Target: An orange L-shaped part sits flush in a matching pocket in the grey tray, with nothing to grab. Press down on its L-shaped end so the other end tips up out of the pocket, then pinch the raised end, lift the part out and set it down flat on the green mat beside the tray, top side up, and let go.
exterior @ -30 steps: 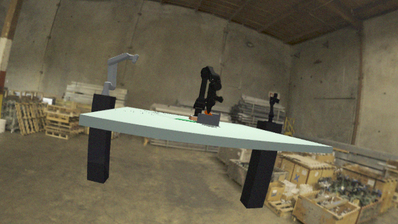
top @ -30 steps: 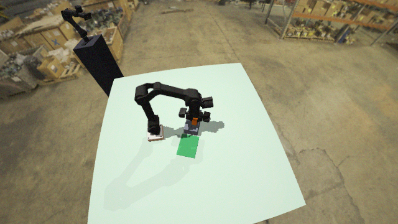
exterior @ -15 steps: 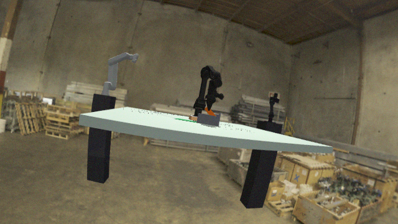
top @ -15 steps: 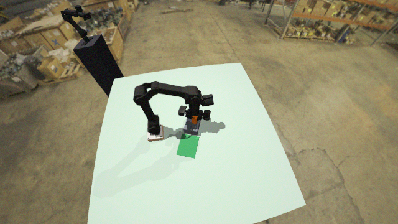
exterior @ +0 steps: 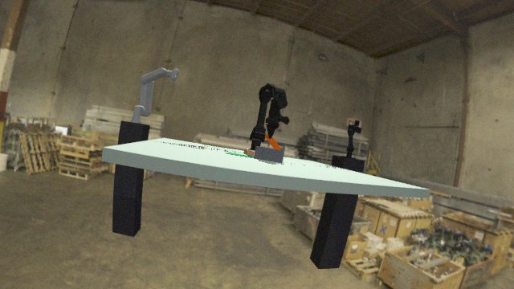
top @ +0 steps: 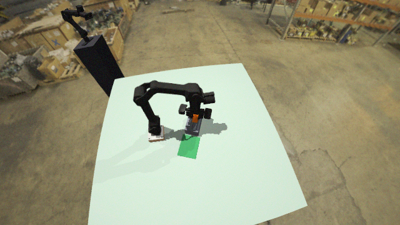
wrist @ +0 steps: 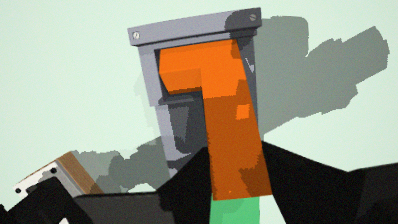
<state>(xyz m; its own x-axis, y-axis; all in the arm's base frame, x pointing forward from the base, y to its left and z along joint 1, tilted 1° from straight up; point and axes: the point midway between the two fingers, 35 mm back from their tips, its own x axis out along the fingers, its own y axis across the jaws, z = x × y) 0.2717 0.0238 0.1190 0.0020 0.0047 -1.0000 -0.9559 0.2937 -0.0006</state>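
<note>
Right now my gripper tip is 60 mm past the green mat, 130 mm to the left of it and 130 mm above it. Also, from my gripper tip: orange L-shaped part 10 mm behind, 30 mm to the left, 30 mm below.
</note>
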